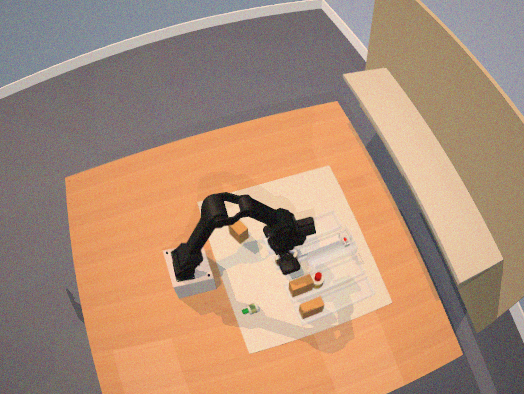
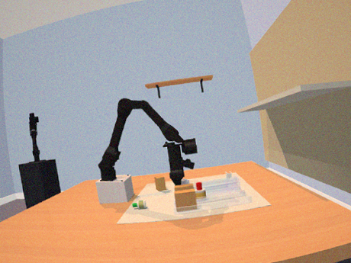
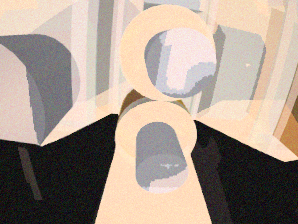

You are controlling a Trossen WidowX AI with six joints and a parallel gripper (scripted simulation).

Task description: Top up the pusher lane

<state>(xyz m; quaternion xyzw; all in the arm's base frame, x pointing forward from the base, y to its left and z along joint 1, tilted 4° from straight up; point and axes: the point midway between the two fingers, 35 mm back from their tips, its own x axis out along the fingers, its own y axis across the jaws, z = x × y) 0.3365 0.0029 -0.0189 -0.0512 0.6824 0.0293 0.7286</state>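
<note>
My gripper tip is 10 mm short of the grey can and 80 mm to the right of it. From my gripper tip the other things lie so: clear pusher lane: 150 mm ahead, 10 mm to the right, 10 mm below.
</note>
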